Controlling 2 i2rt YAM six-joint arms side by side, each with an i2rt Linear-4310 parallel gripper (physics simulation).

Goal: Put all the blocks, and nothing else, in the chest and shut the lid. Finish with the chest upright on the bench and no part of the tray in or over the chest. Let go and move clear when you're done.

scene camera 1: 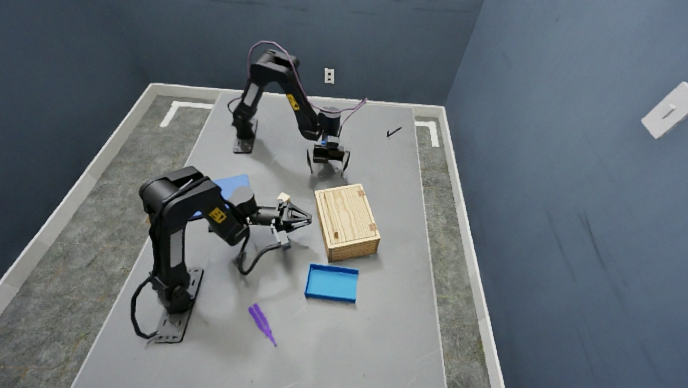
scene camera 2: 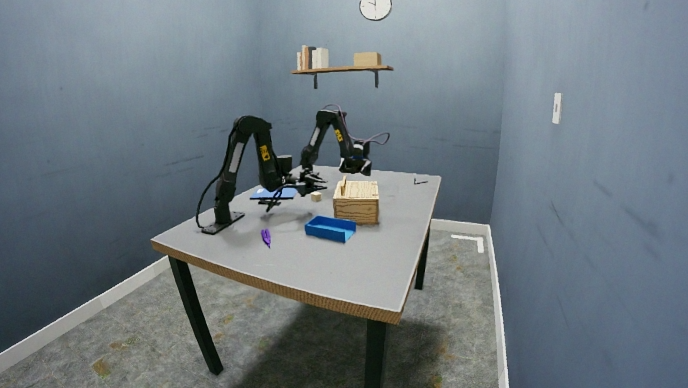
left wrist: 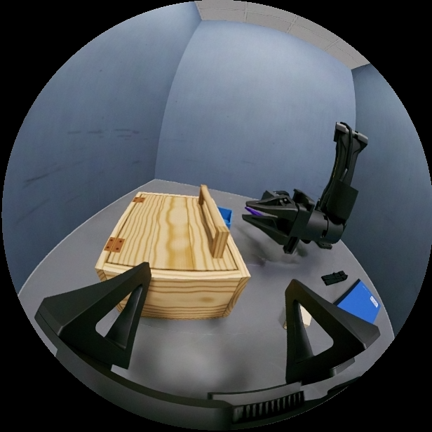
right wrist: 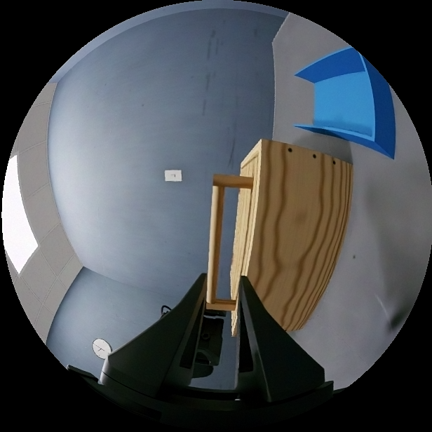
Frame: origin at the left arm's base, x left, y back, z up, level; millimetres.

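Seen in the pictures: left gripper, fingertip midpoint: point(scene camera 1: 326, 174) point(scene camera 2: 350, 170); right gripper, fingertip midpoint: point(scene camera 1: 311, 219) point(scene camera 2: 327, 184); left arm's base at its link origin: point(scene camera 1: 246, 135); right arm's base at its link origin: point(scene camera 1: 181, 303) point(scene camera 2: 224, 223).
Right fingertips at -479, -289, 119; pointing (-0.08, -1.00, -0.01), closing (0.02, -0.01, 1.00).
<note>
Pixels of each thing's top centre, then the offset from my right fingertips to it, as dx, dy, dz.
- pale block at its top centre: point(scene camera 1: 283, 197) point(scene camera 2: 316, 193) +143, +105, -87
- blue tray at its top centre: point(scene camera 1: 332, 280) point(scene camera 2: 330, 223) -156, -60, -83
- purple tool at its top centre: point(scene camera 1: 263, 324) point(scene camera 2: 266, 237) -264, +126, -109
- flat blue item at its top centre: point(scene camera 1: 219, 195) point(scene camera 2: 274, 192) +167, +331, -111
- thin black item at its top centre: point(scene camera 1: 395, 126) point(scene camera 2: 421, 177) +515, -335, -87
The wooden chest point(scene camera 1: 350, 215) point(scene camera 2: 357, 209) point(left wrist: 175, 295) point(right wrist: 300, 225) stands upright with its lid down. Its handle point(left wrist: 215, 225) point(right wrist: 215, 240) stands up from the lid. One pale block point(scene camera 1: 283, 198) point(scene camera 2: 316, 197) point(left wrist: 304, 319) lies on the bench, left of the chest in the scene views. The blue tray point(scene camera 1: 332, 285) point(scene camera 2: 327, 231) point(right wrist: 345, 100) lies apart from the chest, nearer the camera. My right gripper point(scene camera 1: 310, 218) point(scene camera 2: 326, 184) point(left wrist: 243, 210) point(right wrist: 223, 280) is nearly closed and empty, its tips just short of the chest's handle side. My left gripper point(scene camera 1: 327, 172) point(left wrist: 221, 281) is open and empty, behind the chest. The chest's inside is hidden.
A purple tool point(scene camera 1: 262, 324) point(scene camera 2: 266, 238) lies at the front left. A flat blue item point(scene camera 1: 235, 185) point(scene camera 2: 272, 194) point(left wrist: 361, 302) lies beyond my right arm, with a small black item point(left wrist: 334, 278) beside it. A thin black item point(scene camera 1: 394, 132) point(scene camera 2: 420, 182) lies at the back right.
</note>
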